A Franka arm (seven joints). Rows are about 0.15 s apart.
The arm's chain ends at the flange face. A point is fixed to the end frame.
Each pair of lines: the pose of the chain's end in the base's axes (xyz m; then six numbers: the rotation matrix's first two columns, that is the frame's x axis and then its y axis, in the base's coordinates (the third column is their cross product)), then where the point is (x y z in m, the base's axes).
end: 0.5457 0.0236 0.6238 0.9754 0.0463 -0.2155 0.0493 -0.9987 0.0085
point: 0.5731 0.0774 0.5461
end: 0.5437 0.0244 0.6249 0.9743 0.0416 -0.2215 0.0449 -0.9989 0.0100
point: 0.5709 0.0779 0.5469
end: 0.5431 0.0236 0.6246 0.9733 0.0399 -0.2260 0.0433 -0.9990 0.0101
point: 0.5700 0.0770 0.5465
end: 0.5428 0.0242 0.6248 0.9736 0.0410 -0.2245 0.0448 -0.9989 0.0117
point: 0.5698 0.0775 0.5466
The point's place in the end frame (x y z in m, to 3 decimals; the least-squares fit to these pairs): 0.046 -0.053 0.069
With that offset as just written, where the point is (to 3 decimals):
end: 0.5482 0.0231 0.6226 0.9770 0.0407 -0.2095 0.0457 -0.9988 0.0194
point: 0.576 0.076 0.544
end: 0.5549 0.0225 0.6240 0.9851 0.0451 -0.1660 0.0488 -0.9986 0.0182
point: 0.586 0.076 0.547
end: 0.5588 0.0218 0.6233 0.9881 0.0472 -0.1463 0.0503 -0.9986 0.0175
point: 0.592 0.075 0.547
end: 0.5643 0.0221 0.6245 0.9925 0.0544 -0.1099 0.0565 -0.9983 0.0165
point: 0.599 0.076 0.550
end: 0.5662 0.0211 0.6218 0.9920 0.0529 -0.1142 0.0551 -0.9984 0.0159
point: 0.601 0.075 0.547
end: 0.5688 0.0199 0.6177 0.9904 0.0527 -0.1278 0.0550 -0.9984 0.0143
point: 0.603 0.074 0.543
